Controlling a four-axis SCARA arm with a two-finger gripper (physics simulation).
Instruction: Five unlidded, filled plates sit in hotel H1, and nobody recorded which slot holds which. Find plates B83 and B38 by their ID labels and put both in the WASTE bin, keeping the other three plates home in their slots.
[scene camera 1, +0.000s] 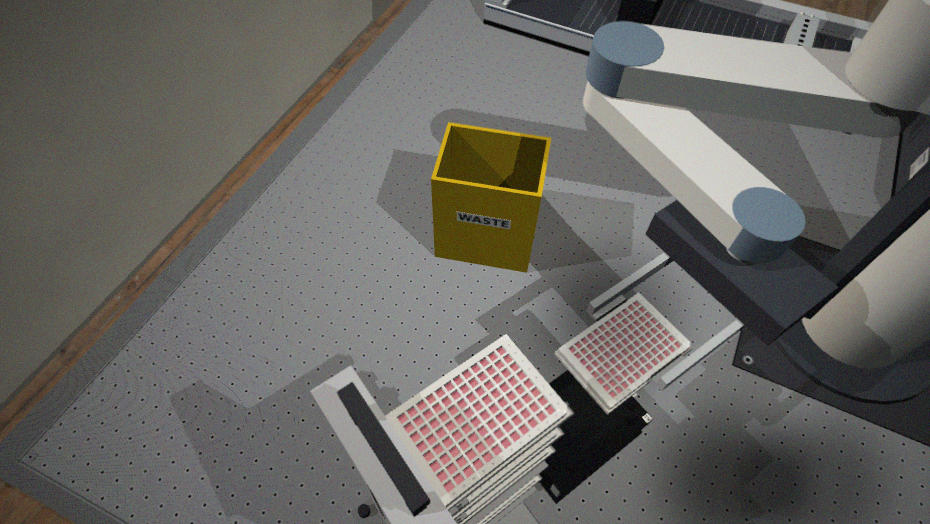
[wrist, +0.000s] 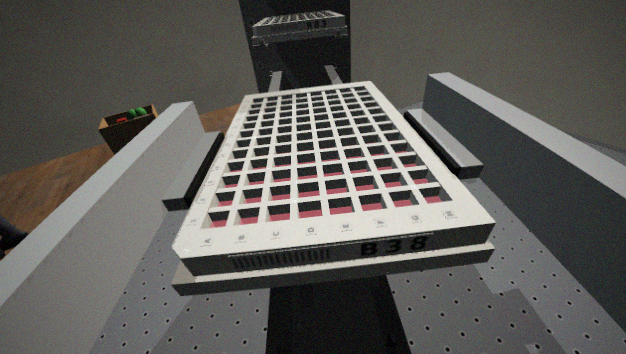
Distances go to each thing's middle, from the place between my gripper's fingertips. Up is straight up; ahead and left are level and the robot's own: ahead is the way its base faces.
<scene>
The plate B38 (scene camera 1: 614, 358) is 1 cm below my hand.
</scene>
